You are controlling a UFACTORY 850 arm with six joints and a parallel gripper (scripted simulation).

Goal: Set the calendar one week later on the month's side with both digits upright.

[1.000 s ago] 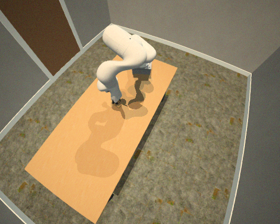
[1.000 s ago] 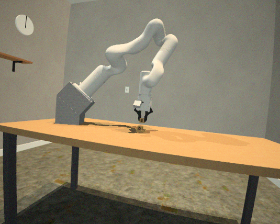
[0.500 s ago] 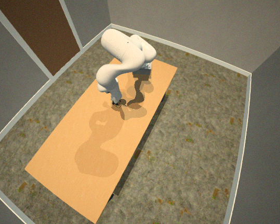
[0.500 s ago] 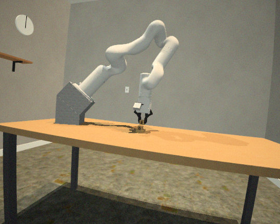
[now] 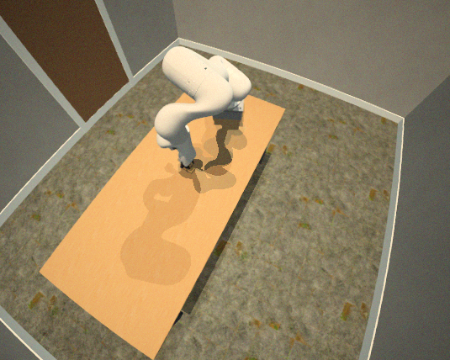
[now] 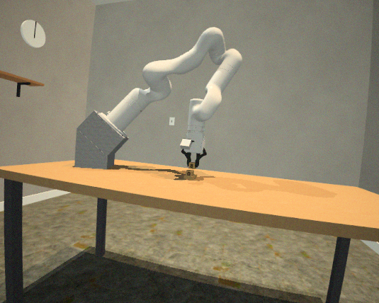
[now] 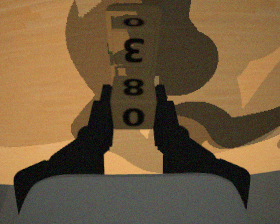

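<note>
Right now my hand is 20 mm to the left of the wooden calendar tray and 70 mm above it.
</note>
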